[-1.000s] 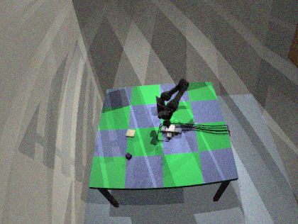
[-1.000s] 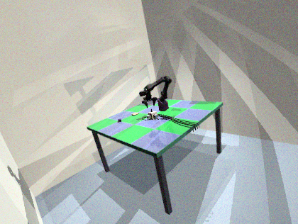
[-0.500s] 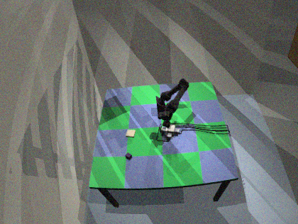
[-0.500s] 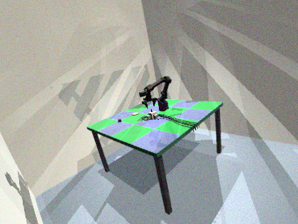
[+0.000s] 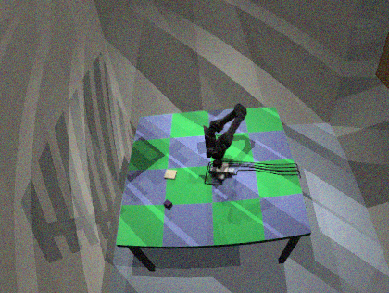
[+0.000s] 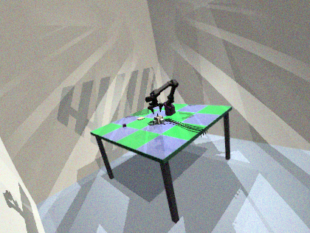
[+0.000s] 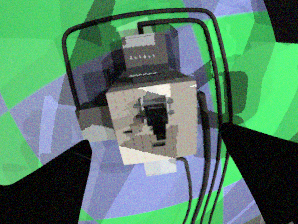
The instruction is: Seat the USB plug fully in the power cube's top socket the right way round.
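The dark USB plug lies 20 mm below my gripper tip. The rest, counted from my gripper tip: tan flat block: 370 mm to the right, 110 mm below, 10 mm ahead; then small purple block: 350 mm to the right, 270 mm ahead, 100 mm below.
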